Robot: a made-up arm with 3 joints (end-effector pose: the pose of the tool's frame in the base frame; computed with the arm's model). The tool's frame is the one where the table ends.
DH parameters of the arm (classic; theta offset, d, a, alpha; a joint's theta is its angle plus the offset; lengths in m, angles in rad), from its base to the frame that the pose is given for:
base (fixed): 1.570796 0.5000 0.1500 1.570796
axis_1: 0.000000 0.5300 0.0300 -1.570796
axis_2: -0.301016 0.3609 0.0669 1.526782
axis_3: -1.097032 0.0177 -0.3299 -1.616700
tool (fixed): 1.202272 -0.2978 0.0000 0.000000
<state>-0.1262 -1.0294 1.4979</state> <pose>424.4 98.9 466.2 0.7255 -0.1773 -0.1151 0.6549</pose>
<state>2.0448 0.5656 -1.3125</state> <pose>511.8 -630.1 260.1 0.2703 -0.1444 0.1552 0.9391</pose>
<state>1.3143 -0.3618 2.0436</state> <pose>641.1 249.0 566.8 0.4124 0.1838 -0.8247 0.3404</pose>
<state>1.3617 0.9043 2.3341</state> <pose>434.5 248.5 740.3 0.2237 -0.1256 0.9205 -0.2946</pose>
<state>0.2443 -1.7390 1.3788</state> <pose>359.1 214.6 500.8 0.9329 -0.0205 -0.1039 0.3442</pose>
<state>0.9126 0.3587 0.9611</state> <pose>589.6 -102.5 357.3 0.1641 0.0157 -0.3828 0.9090</pose>
